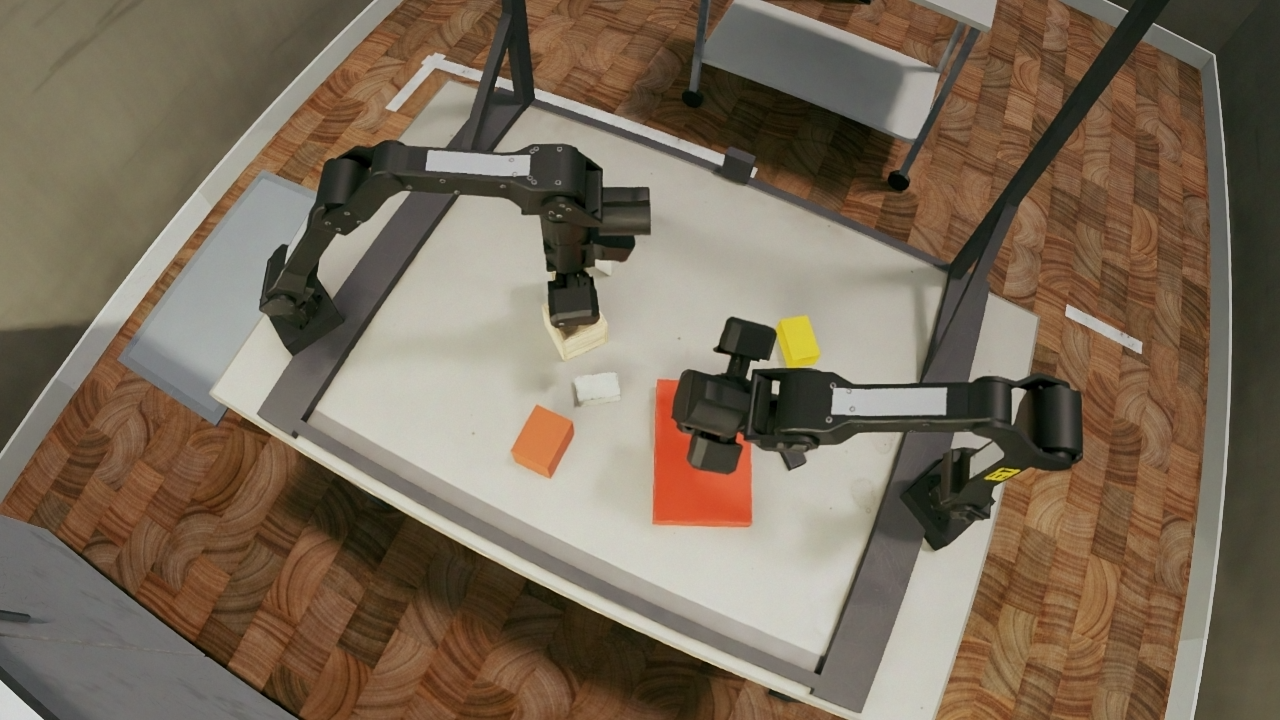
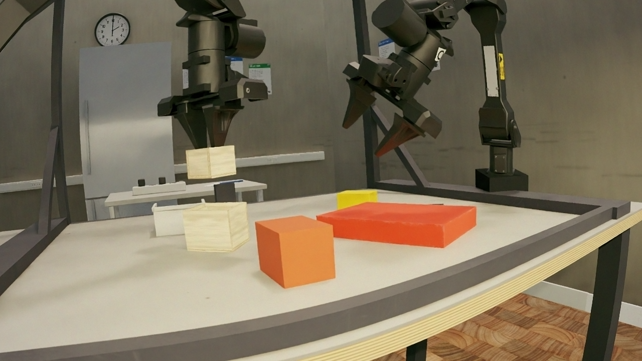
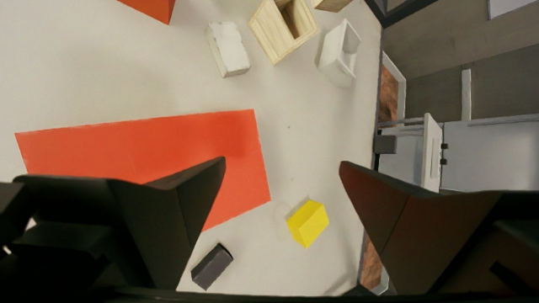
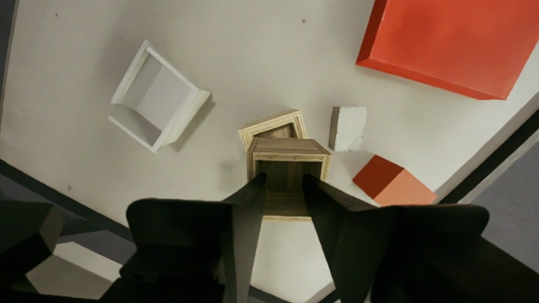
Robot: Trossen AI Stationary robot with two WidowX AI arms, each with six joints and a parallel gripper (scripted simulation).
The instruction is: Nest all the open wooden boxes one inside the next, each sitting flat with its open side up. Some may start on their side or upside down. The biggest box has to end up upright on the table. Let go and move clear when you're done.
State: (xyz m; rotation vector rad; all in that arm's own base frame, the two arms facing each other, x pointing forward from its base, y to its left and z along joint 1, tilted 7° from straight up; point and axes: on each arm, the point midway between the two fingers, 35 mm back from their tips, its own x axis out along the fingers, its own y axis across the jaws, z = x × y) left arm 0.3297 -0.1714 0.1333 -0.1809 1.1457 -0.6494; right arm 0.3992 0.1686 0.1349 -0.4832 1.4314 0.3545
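Now: the small wooden box 50 mm below my right hand. From my right hand the other things lie so: white tray (170 mm behind, 140 mm below, 10 mm to the right); medium wooden box (140 mm below); largest wooden box (150 mm below).
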